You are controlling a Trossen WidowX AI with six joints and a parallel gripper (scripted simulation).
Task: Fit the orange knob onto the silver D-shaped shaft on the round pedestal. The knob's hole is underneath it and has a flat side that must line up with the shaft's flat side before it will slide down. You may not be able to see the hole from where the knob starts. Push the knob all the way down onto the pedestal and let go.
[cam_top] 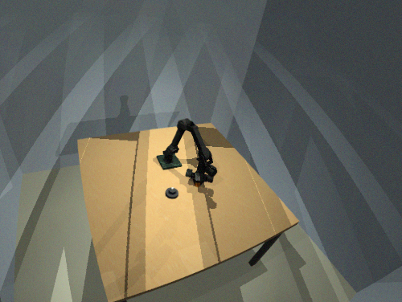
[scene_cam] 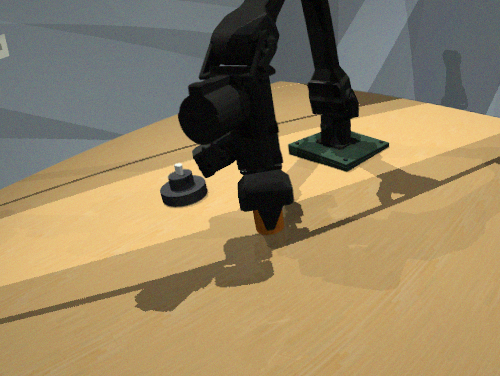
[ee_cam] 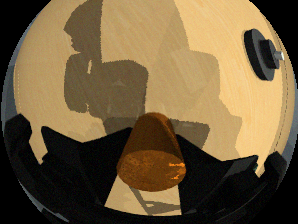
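Now: the round pedestal 10 mm ahead of my gripper tip, 200 mm to the right of it and 20 mm above it. The rest, counted from my gripper tip: orange knob 30 mm above.
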